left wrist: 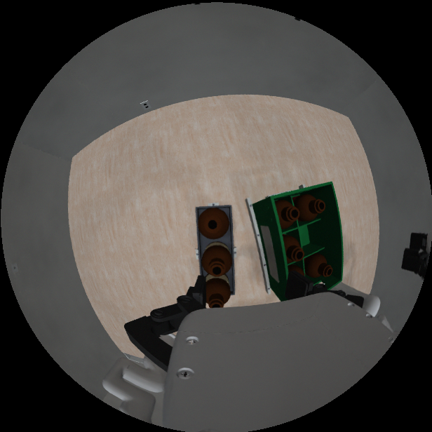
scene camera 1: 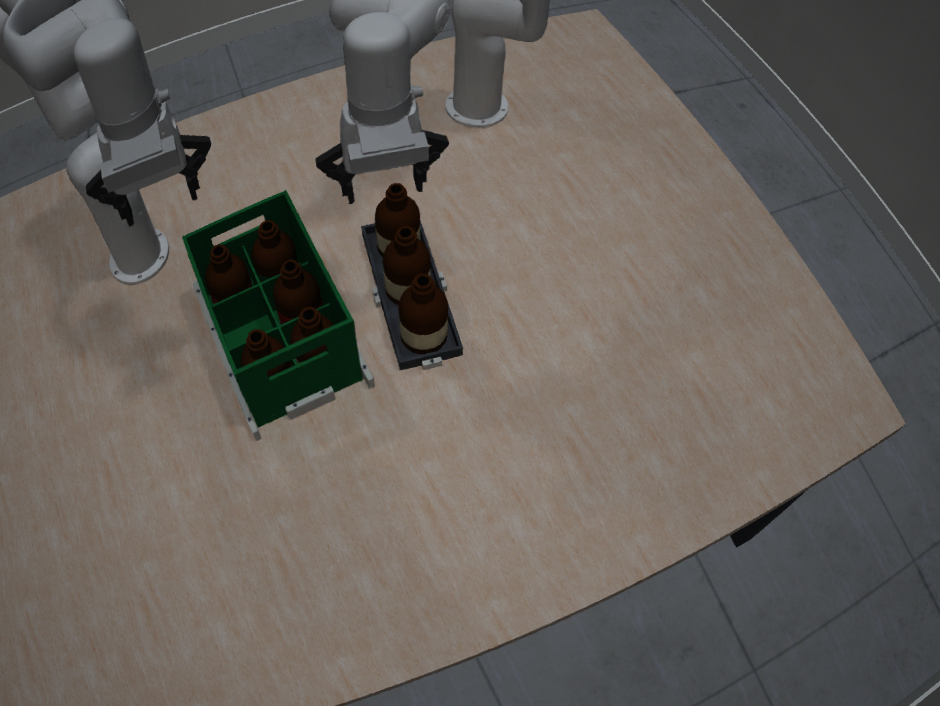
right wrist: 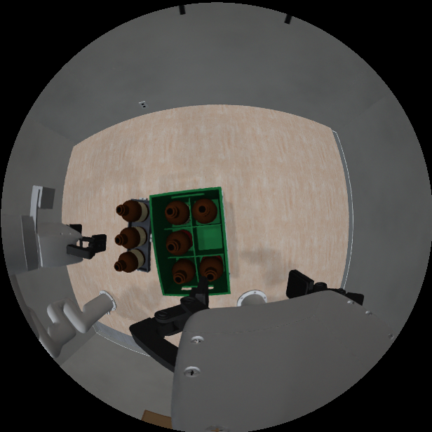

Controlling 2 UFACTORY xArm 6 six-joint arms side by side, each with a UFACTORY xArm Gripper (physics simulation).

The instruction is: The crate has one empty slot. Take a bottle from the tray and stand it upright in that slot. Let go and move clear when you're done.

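A green crate holds several brown bottles. Its one empty slot is in the middle of the row on the left in scene camera 1. Three brown bottles with cream labels stand upright in the dark tray: the front bottle, the middle bottle and the back bottle. My left gripper is open and empty, above and behind the back bottle. My right gripper is open and empty, above and behind the crate's back left corner.
Small pale blocks sit against the crate and the tray, such as the front block by the crate. The crate's walls and dividers rise around the slot. The left arm's round base and the right arm's base stand on the table.
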